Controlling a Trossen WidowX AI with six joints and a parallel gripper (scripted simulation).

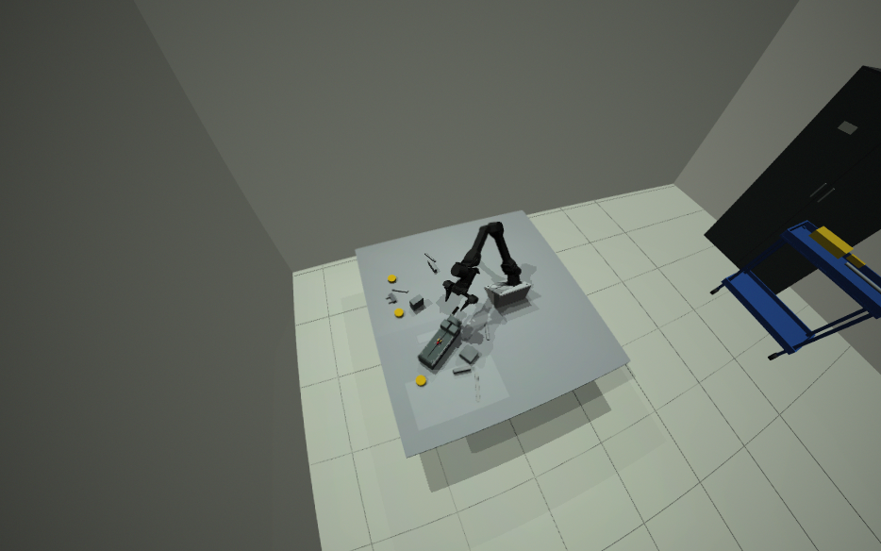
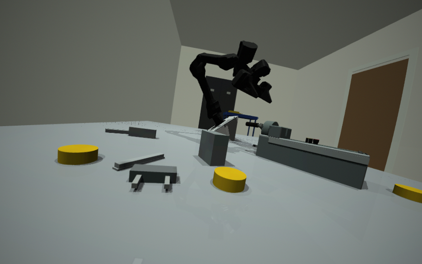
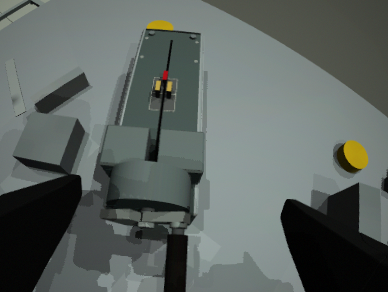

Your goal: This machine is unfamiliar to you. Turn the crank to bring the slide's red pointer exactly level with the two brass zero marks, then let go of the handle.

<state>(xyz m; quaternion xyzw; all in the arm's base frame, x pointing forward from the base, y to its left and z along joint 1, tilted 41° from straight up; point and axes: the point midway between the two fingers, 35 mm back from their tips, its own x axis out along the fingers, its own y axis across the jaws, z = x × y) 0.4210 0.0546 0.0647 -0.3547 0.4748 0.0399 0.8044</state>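
Right now the dark crank handle is 30 mm behind my gripper tip, 10 mm to the right of it and 90 mm below it. The rest, counted from my gripper tip: bracket 230 mm ahead, 310 mm to the right, 190 mm below; then red pointer 140 mm ahead, 100 mm to the left, 110 mm below.
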